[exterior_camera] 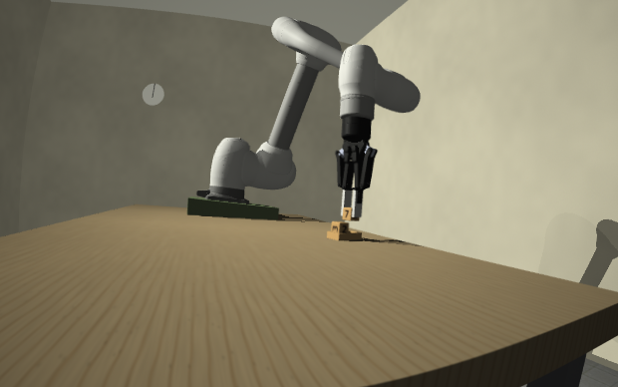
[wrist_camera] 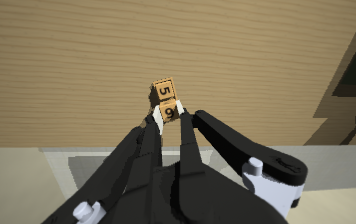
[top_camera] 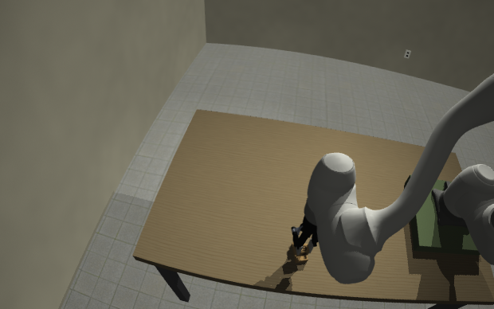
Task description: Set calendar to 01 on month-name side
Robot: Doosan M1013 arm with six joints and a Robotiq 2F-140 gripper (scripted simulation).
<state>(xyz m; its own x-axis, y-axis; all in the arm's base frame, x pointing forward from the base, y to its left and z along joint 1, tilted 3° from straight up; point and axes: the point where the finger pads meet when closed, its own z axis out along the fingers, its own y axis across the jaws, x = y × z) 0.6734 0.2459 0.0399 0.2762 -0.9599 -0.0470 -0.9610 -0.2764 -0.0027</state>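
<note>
The wooden tray is 2 cm to the right of my hand and 8 cm below it.
</note>
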